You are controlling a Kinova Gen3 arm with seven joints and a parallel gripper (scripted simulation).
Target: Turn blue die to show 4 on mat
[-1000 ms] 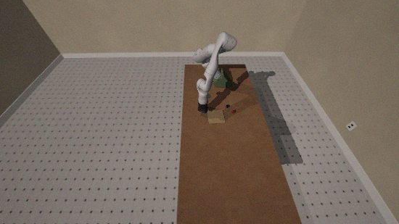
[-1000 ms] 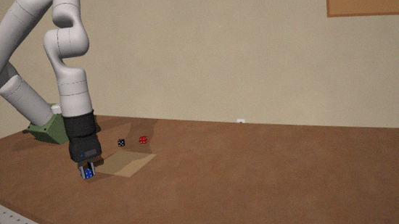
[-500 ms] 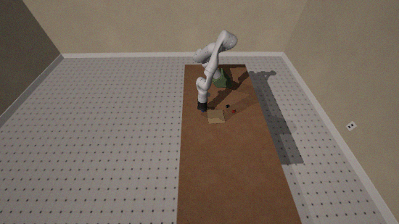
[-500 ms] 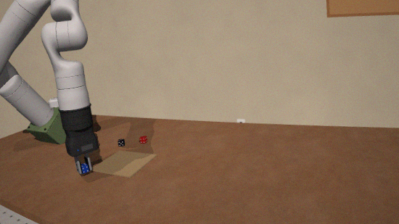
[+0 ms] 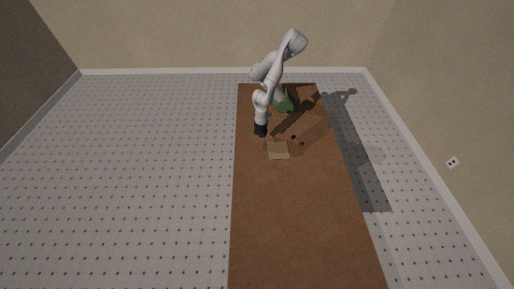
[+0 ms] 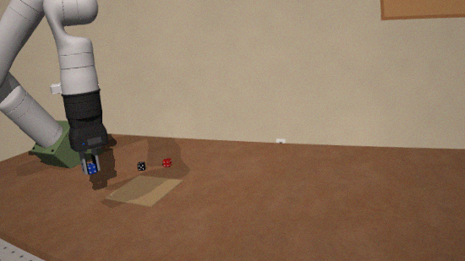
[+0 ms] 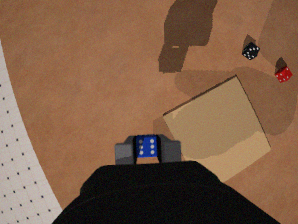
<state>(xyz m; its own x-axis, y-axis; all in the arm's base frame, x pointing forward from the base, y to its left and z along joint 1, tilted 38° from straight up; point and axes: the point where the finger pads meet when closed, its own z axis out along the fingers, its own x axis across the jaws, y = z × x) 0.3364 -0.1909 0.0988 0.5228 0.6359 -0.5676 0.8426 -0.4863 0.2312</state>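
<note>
Now: hand 10 cm to the right of the tan mat, 10 cm above it and 6 cm short of it. The rest, counted from my hand: red die 26 cm to the left, 10 cm below, 5 cm ahead; then blue die 1 cm below; then black die 23 cm to the left, 10 cm below, 2 cm behind.
</note>
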